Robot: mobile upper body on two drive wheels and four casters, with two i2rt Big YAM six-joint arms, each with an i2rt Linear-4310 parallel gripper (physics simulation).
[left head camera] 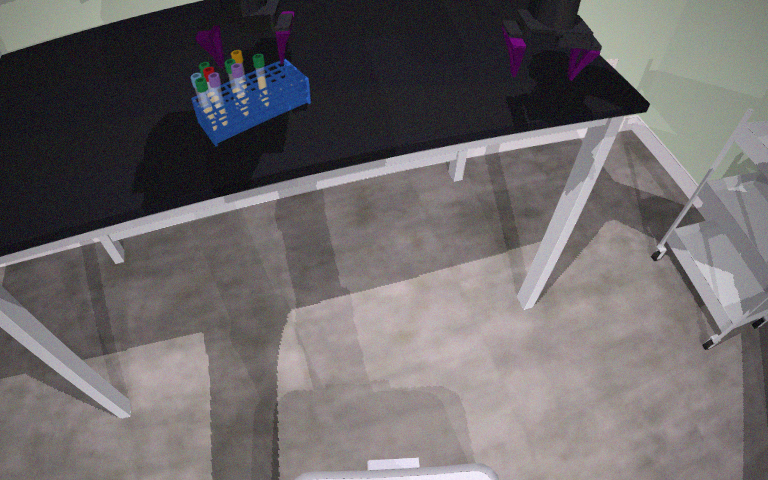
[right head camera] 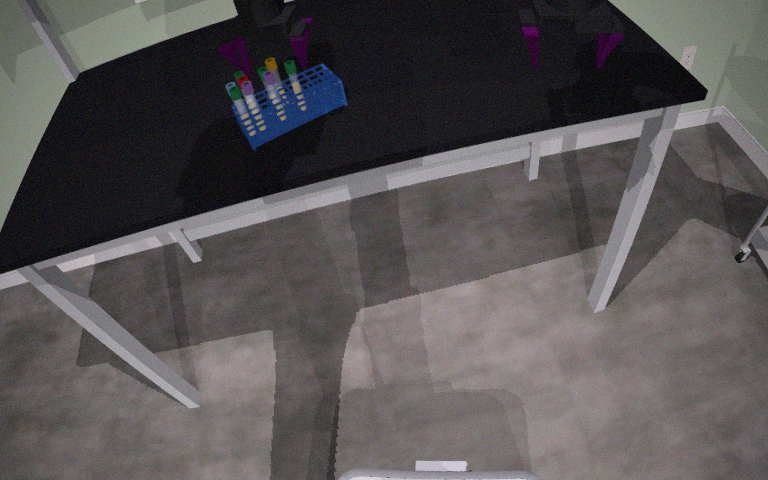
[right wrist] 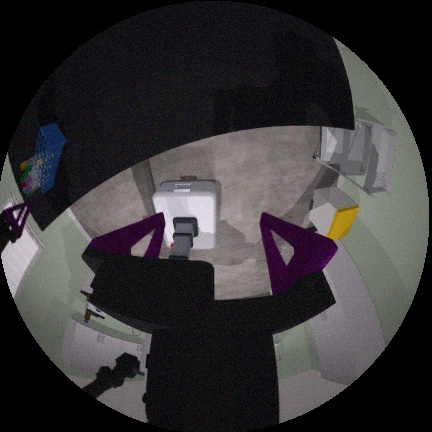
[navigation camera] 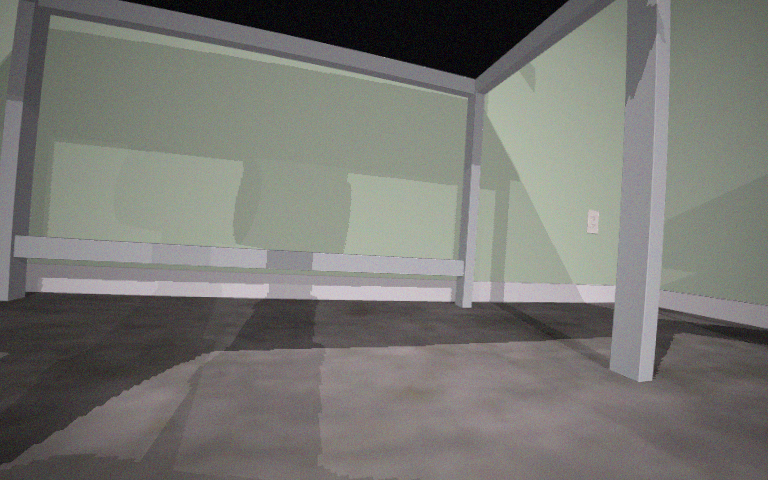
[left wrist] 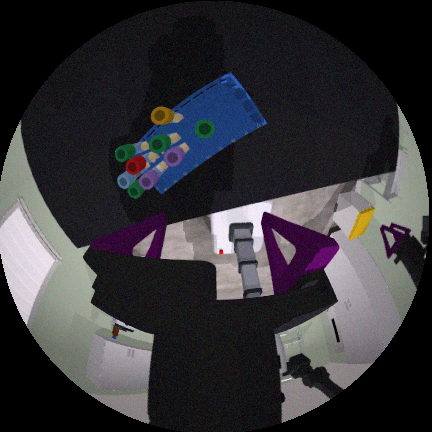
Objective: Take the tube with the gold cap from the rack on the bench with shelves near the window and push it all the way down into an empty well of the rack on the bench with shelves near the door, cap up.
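Seen in the pictures: left gripper, fingertip midpoint: (left head camera: 252, 64) (right head camera: 277, 71) (right wrist: 26, 203) (left wrist: 213, 217); right gripper, fingertip midpoint: (left head camera: 541, 76) (right head camera: 566, 66) (right wrist: 212, 217) (left wrist: 385, 225); left arm's base, link origin: (right wrist: 124, 367); right arm's base, link origin: (left wrist: 301, 368).
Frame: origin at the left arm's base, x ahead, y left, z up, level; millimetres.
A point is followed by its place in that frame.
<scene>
The gold-capped tube (left head camera: 236, 56) {x 844, y 48, z -379 mm} (right head camera: 270, 63) {x 845, y 47, z -379 mm} (left wrist: 162, 115) {x 852, y 47, z -377 mm} stands cap up in a blue rack (left head camera: 266, 116) {x 796, y 1, z -482 mm} (right head camera: 317, 107) {x 835, y -20, z -485 mm} (left wrist: 225, 107) {x 865, y -18, z -439 mm} (right wrist: 50, 150) {x 849, y 23, z -488 mm}, among green, purple, red and light-blue caps. The rack stands on a black bench top. My left gripper (left head camera: 250, 65) {x 756, y 1, z -344 mm} (right head camera: 275, 71) {x 756, y 1, z -344 mm} (left wrist: 213, 217) {x 756, y 1, z -344 mm} is open and empty above the far side of the rack, its fingers apart from the gold cap. My right gripper (left head camera: 543, 77) {x 717, y -450, z -345 mm} (right head camera: 566, 67) {x 717, y -450, z -345 mm} (right wrist: 212, 217) {x 717, y -450, z -345 mm} is open and empty above the bench's right part, well away from the rack. A second rack does not show.
The black bench (left head camera: 396, 101) {x 845, y -236, z -496 mm} (right head camera: 424, 101) {x 842, y -222, z -496 mm} has pale legs, one right (left head camera: 563, 226) {x 889, y -724, z -945 mm} and one left (right head camera: 124, 339) {x 548, y 618, z -942 mm}. A grey cart (left head camera: 705, 181) {x 1070, y -1342, z -943 mm} stands on the floor at the right. A yellow-fronted box (left wrist: 362, 223) {x 162, y -1781, z -960 mm} (right wrist: 343, 222) {x 184, y -1782, z -960 mm} shows in both wrist views.
</scene>
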